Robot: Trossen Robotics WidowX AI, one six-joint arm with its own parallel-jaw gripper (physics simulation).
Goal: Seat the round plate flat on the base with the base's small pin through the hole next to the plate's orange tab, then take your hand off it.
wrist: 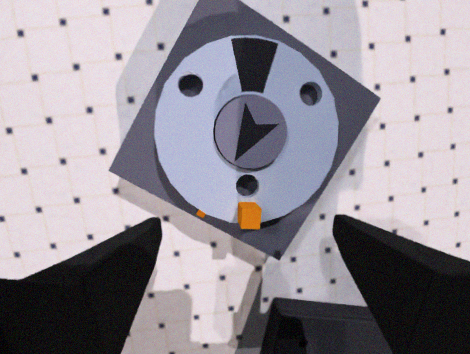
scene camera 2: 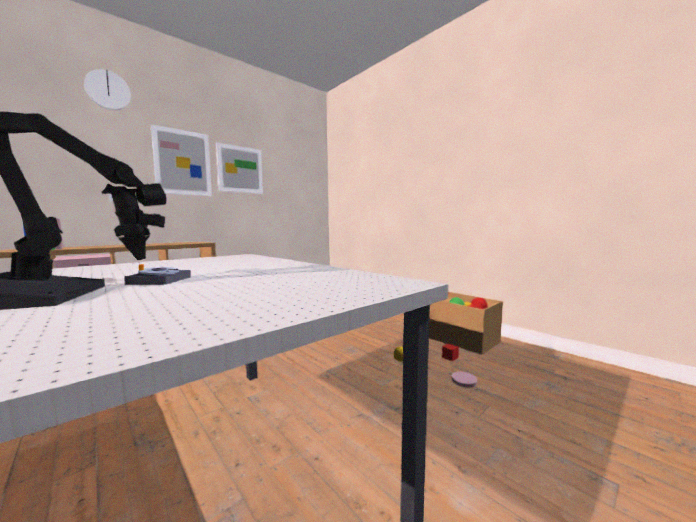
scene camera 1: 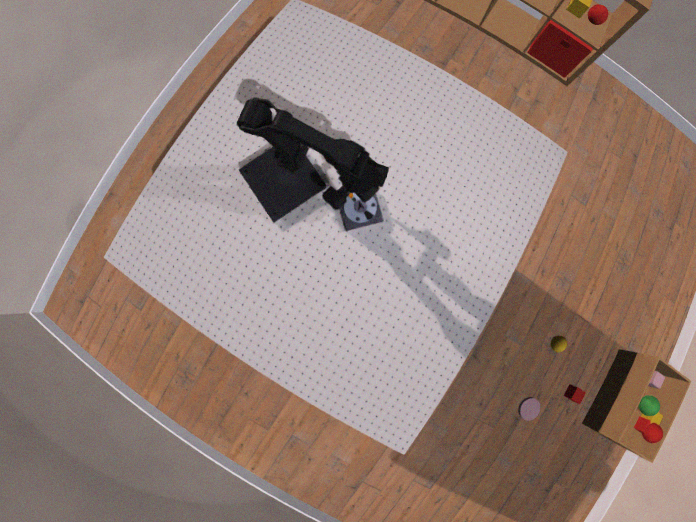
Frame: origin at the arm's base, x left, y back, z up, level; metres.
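Seen in the pictures: gripper, between the fingertips: (wrist: 248, 225) (scene camera 2: 141, 259) (scene camera 1: 352, 193); arm's base, origin of its link: (scene camera 2: 30, 277) (scene camera 1: 291, 161).
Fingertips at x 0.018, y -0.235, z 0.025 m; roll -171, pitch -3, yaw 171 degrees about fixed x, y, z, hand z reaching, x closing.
Observation:
Pixels of each thing's top centre, then the offset from my fingertips to it. "*": a spot on its surface instead. Level surfaces: height alone.
- round pale-blue plate, centre of its top: (wrist: 256, 130) (scene camera 1: 360, 205) (scene camera 2: 158, 263) dx -0.013, dy -0.042, dz -0.014 m
- dark square base, centre of its top: (wrist: 251, 132) (scene camera 1: 360, 205) (scene camera 2: 159, 268) dx -0.012, dy -0.041, dz -0.028 m
- small orange mark, a spot on its surface: (wrist: 201, 213) * dx +0.025, dy +0.003, dz -0.042 m
- plate's orange tab, centre of its top: (wrist: 250, 220) (scene camera 2: 141, 264) dx -0.003, dy +0.003, dz -0.014 m
- hole, a spot on its surface: (wrist: 247, 185) * dx -0.007, dy -0.009, dz -0.043 m
- white dotted table top, height of its surface: dz -0.067 m
The round pale-blue plate (scene camera 1: 354, 213) (scene camera 2: 163, 270) (wrist: 185, 140) lies on the dark square base (scene camera 1: 365, 225) (scene camera 2: 148, 279) (wrist: 139, 150), around its central hub (wrist: 270, 145). The wrist view shows the hub's dark arrow pointing lower left, towards a small orange mark (wrist: 201, 213) at the base's edge. The plate's orange tab (wrist: 249, 216) (scene camera 2: 141, 267) is right of that mark. The hole (wrist: 247, 185) beside the tab looks dark; no pin shows in it. Whether the plate is fully flat is unclear. My gripper (wrist: 248, 225) (scene camera 1: 352, 195) (scene camera 2: 134, 256) is open and empty above the tab side.
The white dotted table top (scene camera 1: 269, 292) (scene camera 2: 236, 314) bears the arm's black base plate (scene camera 1: 278, 185) (scene camera 2: 50, 289), close beside the square base. On the floor are a wooden box (scene camera 1: 629, 398) (scene camera 2: 466, 314), a yellow ball (scene camera 1: 558, 343), a red cube (scene camera 1: 574, 393) and a pink disc (scene camera 1: 529, 409).

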